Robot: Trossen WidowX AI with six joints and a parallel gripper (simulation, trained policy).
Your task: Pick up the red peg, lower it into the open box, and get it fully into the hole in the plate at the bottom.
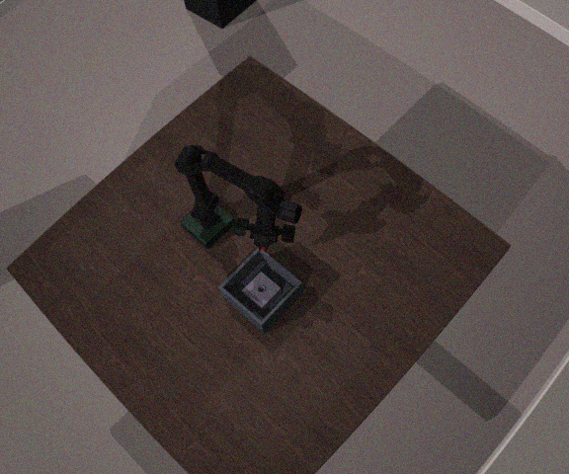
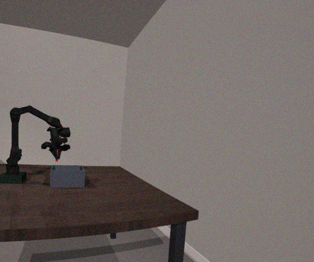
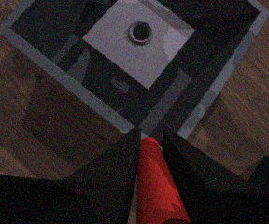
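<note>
The light plate lies 9 cm to the right of my gripper tip, 9 cm below it and 6 cm ahead of it. The rest, counted from my gripper tip: grey box (11 cm below, 9 cm to the right, 6 cm ahead); then red peg (2 cm above, 1 cm to the left, 1 cm behind).
</note>
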